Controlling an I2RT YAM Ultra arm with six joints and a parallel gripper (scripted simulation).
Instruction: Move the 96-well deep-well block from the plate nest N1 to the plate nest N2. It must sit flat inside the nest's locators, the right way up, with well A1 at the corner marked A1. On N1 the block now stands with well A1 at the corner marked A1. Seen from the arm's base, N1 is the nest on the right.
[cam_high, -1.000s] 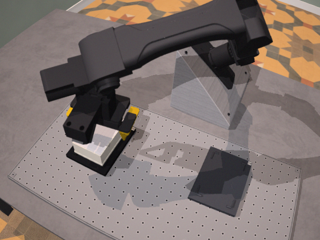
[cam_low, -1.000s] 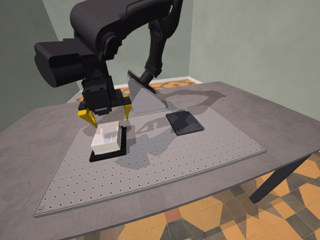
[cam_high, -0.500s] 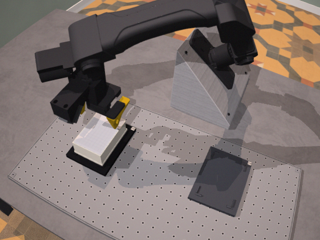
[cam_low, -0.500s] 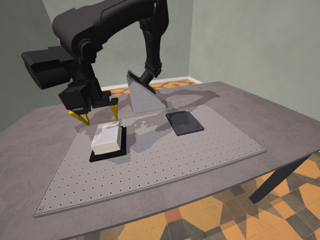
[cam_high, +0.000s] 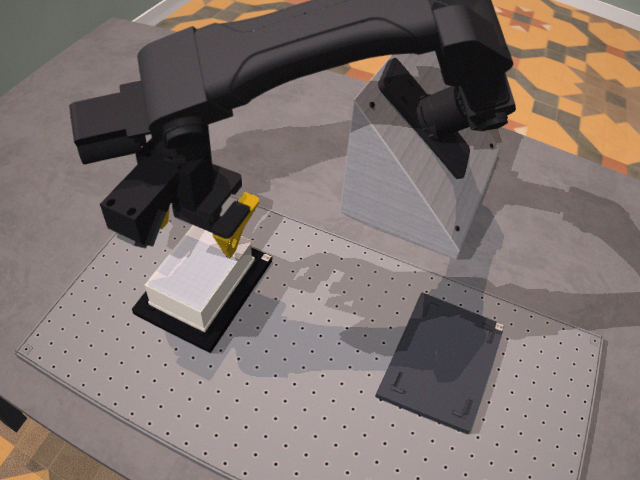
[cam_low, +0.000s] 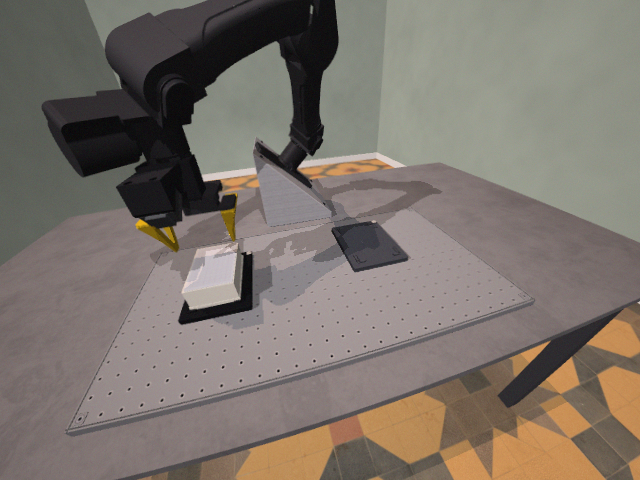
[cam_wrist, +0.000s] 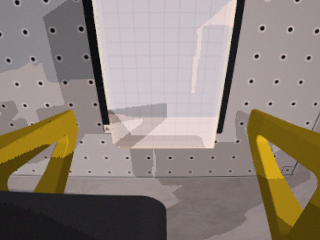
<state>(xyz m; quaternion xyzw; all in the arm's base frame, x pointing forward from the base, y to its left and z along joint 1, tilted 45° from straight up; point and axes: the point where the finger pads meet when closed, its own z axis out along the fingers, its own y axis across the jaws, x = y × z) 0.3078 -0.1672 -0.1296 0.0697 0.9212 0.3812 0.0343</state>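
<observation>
Now: hand 70 mm above the white 96-well deep-well block. Also, from my hand: nest N2 (320 mm to the left, 100 mm below); black plate nest N1 (100 mm below).
</observation>
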